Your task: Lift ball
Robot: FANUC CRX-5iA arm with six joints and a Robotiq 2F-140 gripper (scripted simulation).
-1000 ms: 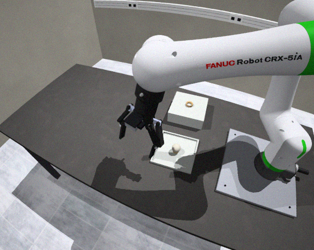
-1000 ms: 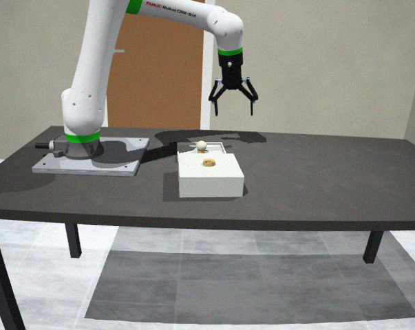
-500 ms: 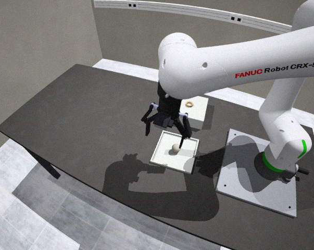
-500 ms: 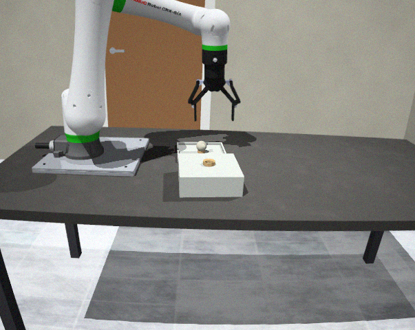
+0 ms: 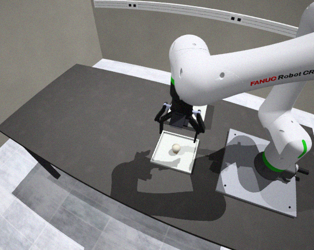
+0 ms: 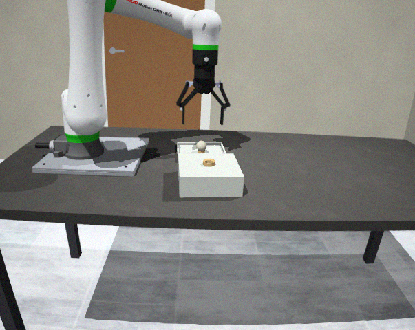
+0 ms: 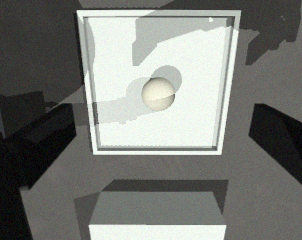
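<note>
My hand is 100 mm above the ball. The rest, counted from my hand: white block: 20 mm ahead, 270 mm to the right, 80 mm below; white tray: 130 mm below.
</note>
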